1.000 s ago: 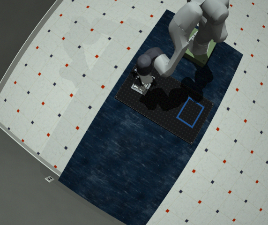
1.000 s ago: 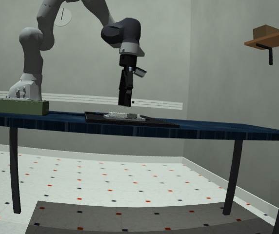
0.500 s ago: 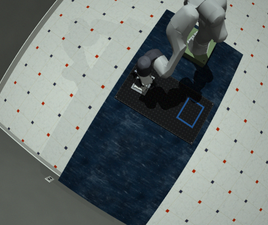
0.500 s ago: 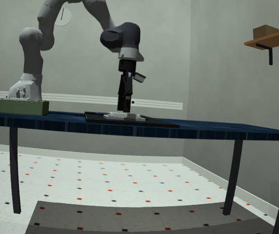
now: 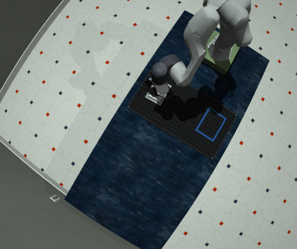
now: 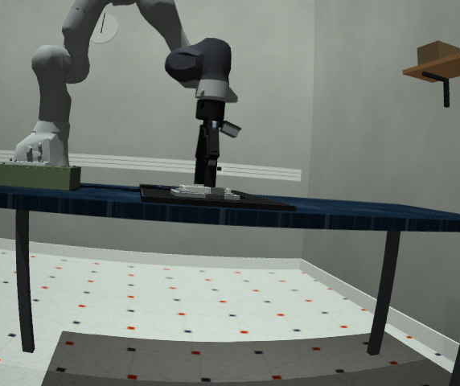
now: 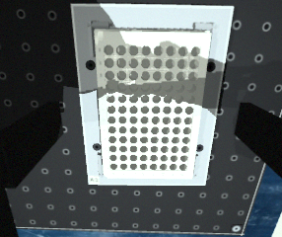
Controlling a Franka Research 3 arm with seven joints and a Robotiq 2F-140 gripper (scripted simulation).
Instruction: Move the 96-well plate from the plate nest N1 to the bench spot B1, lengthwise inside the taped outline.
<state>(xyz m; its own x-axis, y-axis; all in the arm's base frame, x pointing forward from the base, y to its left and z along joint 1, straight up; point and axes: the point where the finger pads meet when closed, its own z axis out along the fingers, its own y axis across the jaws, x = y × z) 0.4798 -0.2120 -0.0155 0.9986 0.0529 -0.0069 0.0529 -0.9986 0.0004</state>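
Now: hand 20 mm above the white 96-well plate. Round my hand: plate nest N1 (30 mm below).
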